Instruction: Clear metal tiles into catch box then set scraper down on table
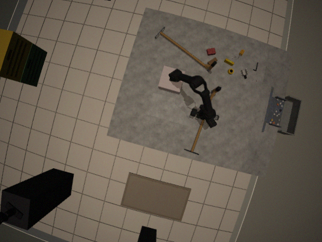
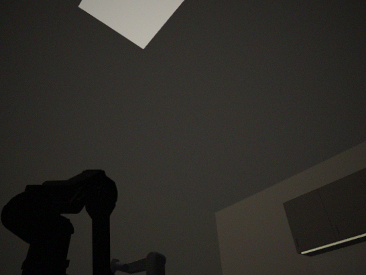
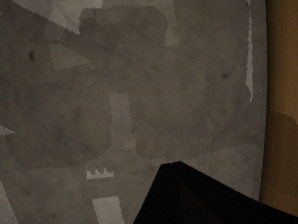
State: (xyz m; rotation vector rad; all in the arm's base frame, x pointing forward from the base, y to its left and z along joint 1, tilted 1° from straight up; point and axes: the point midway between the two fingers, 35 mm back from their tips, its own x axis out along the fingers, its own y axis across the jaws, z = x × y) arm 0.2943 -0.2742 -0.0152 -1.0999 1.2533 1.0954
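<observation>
The long scraper is 50 mm above my gripper tip, 40 mm to the right of it and 40 mm ahead of it. From my gripper tip the other things lie so: yellow ring: 480 mm to the left, 220 mm ahead; brown block: 520 mm to the left, 30 mm ahead; small box: 160 mm ahead, 20 mm to the left.
</observation>
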